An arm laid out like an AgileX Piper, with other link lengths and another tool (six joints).
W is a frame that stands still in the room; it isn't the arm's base.
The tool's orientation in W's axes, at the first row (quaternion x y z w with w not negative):
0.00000, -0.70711, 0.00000, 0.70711
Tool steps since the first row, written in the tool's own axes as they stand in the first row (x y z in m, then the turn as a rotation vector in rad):
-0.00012, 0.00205, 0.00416, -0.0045, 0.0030, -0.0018
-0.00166, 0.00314, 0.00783, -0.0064, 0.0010, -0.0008
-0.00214, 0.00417, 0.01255, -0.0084, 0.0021, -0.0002
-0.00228, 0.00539, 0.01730, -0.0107, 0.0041, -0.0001
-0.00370, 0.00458, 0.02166, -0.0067, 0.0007, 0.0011
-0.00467, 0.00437, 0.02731, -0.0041, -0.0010, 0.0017
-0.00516, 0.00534, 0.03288, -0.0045, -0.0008, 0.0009
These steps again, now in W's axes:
-0.00416, 0.00205, -0.00012, 0.0018, 0.0030, -0.0045
-0.00783, 0.00314, -0.00166, 0.0008, 0.0010, -0.0064
-0.01255, 0.00417, -0.00214, 0.0002, 0.0021, -0.0084
-0.01730, 0.00539, -0.00228, 0.0001, 0.0041, -0.0107
-0.02166, 0.00458, -0.00370, -0.0011, 0.0007, -0.0067
-0.02731, 0.00437, -0.00467, -0.0017, -0.0010, -0.0041
-0.03288, 0.00534, -0.00516, -0.0009, -0.0008, -0.0045

